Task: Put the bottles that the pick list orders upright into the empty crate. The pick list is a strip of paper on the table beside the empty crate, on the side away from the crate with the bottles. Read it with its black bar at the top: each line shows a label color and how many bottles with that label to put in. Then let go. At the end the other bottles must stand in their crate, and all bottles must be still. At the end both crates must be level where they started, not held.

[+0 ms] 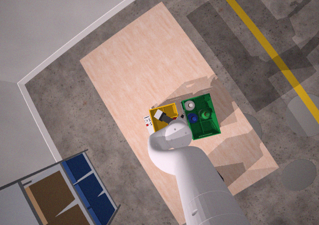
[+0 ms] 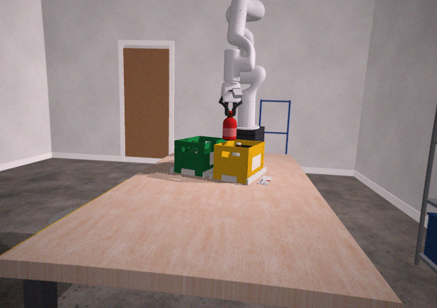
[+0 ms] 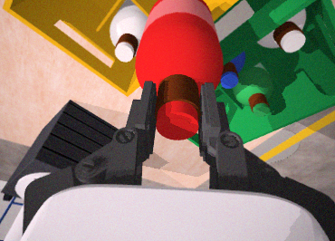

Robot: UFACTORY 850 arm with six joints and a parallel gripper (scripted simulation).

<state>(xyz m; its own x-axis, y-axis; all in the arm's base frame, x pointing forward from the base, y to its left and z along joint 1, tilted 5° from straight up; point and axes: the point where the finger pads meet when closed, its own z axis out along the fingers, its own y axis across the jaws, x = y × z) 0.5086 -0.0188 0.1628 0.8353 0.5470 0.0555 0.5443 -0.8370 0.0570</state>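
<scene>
My hand is 70 mm above the red-label bottle. Also, from my hand: blue-label bottle 30 mm behind, 120 mm to the right, 250 mm below; then yellow crate 10 mm ahead, 60 mm to the left, 250 mm below; then green crate 40 mm behind, 170 mm to the right, 250 mm below.
</scene>
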